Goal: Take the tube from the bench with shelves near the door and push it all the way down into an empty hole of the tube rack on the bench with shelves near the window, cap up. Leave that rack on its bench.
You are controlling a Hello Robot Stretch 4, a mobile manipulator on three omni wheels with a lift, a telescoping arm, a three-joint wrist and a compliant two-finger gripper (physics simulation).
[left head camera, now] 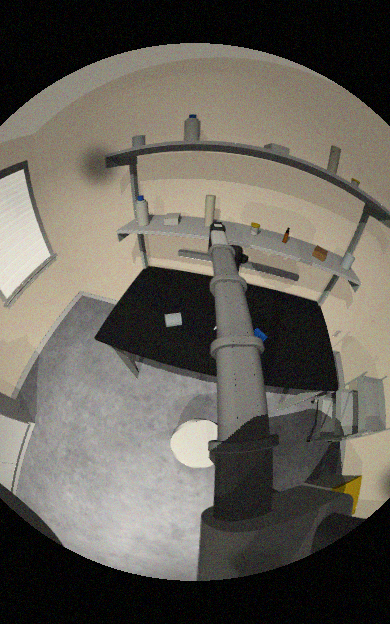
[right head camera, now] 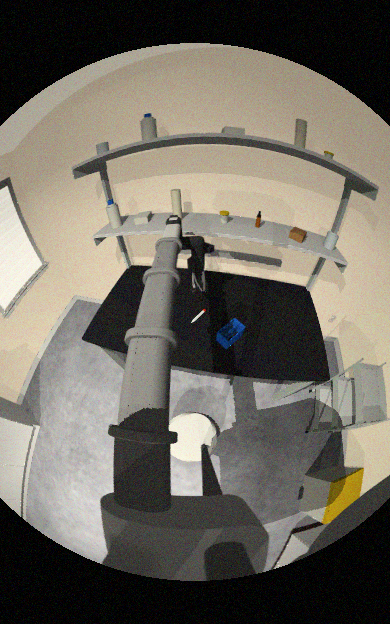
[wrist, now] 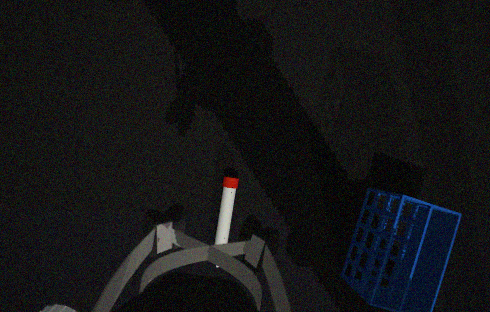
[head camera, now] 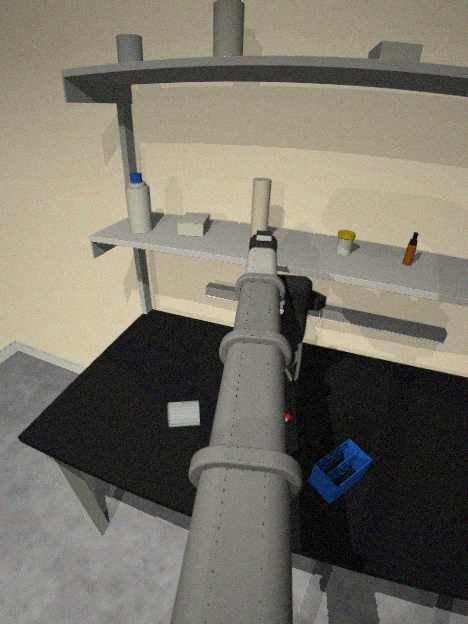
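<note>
The white tube with a red cap lies flat on the black bench top; the arm hides most of it in the head view. The blue tube rack stands on the same bench, to the right of the tube. My gripper points down above the bench. Its fingertips are apart with no object held between them. In the wrist view the tube's lower end passes behind the crossed finger strips. The rack's holes are dark.
A white ribbed block lies on the bench left of the arm. A lower shelf with a bottle, a cylinder and small containers runs behind the wrist. A window is at the left.
</note>
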